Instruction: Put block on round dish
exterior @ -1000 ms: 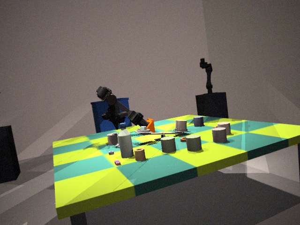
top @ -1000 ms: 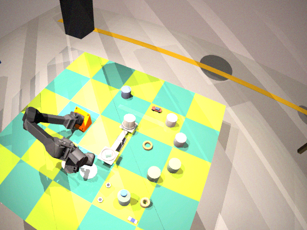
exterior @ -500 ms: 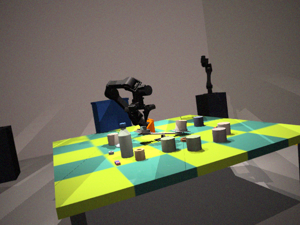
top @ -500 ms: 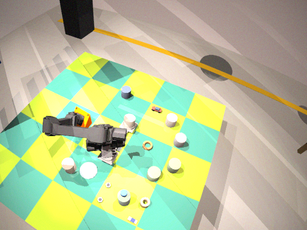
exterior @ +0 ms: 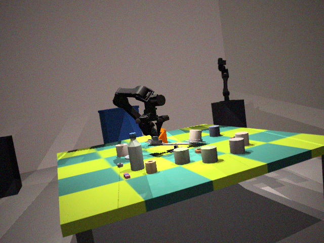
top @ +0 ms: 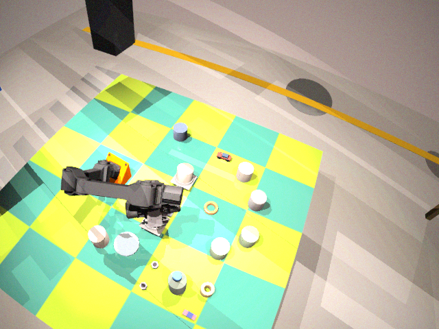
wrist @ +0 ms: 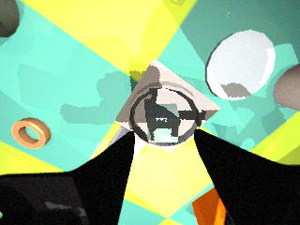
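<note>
Right now the dark grey-green block is 3 cm below my gripper tip. The rest, counted from my gripper tip: round dish 7 cm behind, 12 cm to the right, 11 cm below; balance beam 1 cm behind, 12 cm to the left, 7 cm below; toy car 8 cm ahead, 47 cm to the left, 10 cm below.
</note>
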